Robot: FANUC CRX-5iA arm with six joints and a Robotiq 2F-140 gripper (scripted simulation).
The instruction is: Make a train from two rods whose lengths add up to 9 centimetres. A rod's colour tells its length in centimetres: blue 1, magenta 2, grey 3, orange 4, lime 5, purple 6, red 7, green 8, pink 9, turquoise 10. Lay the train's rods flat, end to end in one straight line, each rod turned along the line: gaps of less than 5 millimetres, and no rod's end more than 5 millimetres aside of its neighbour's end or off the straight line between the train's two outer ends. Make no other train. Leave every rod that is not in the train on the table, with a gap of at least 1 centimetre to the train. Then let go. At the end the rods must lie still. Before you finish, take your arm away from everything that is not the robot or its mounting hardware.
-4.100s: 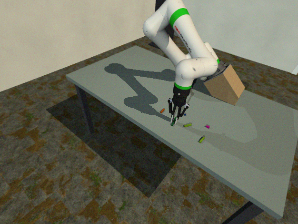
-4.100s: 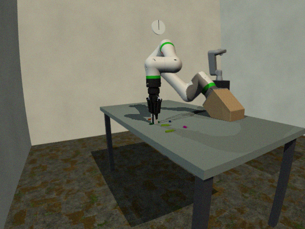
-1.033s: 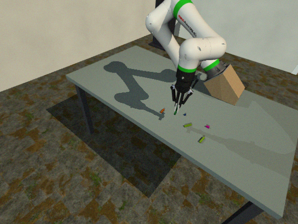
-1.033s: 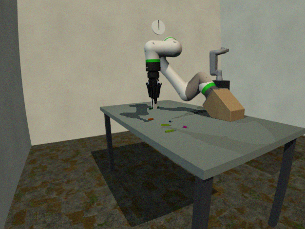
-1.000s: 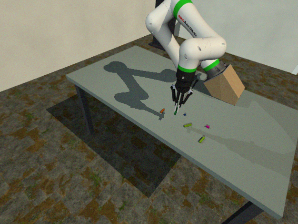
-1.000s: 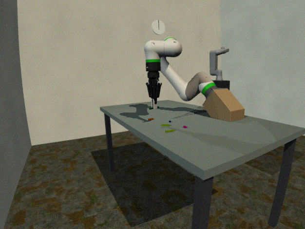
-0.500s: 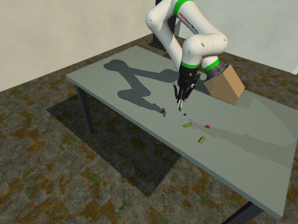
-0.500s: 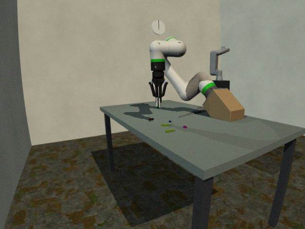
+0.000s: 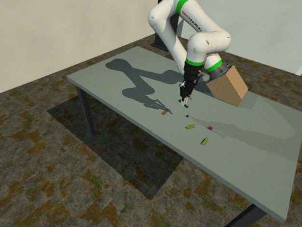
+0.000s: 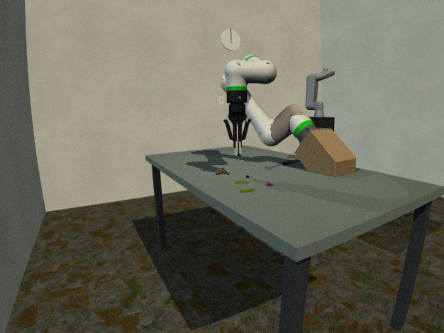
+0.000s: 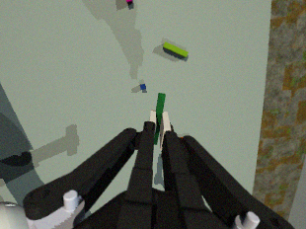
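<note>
The blue rod is 130 mm below my hand, 40 mm to the left of it and 20 mm behind it. Also, from my hand: orange rod: 130 mm below, 100 mm to the right, 50 mm ahead; then magenta rod: 210 mm to the left, 130 mm below, 20 mm behind; then green rod: 30 mm below.
</note>
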